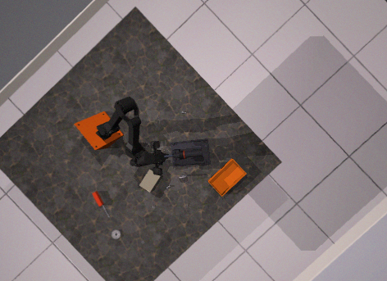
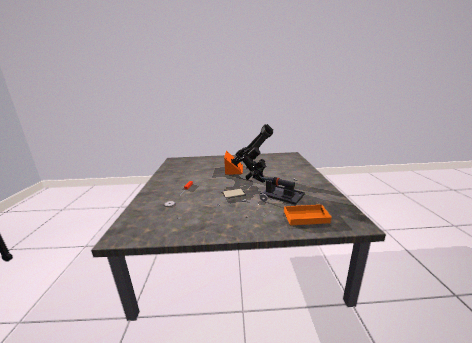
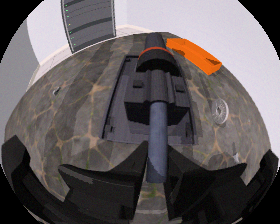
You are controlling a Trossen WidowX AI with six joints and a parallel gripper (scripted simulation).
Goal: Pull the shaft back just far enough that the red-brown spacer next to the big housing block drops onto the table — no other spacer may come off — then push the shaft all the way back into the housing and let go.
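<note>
Now: the blue-grey shaft 3 cm to the left of my gripper tip, 3 cm ahead of it and 2 cm above it. From my gripper tip the other things lie so: beige card: 20 cm to the right, 5 cm below, 2 cm ahead; then red-brown spacer: 7 cm to the left, 6 cm ahead, 2 cm above; then small grey part: 15 cm ahead, 4 cm to the right, 3 cm below.
</note>
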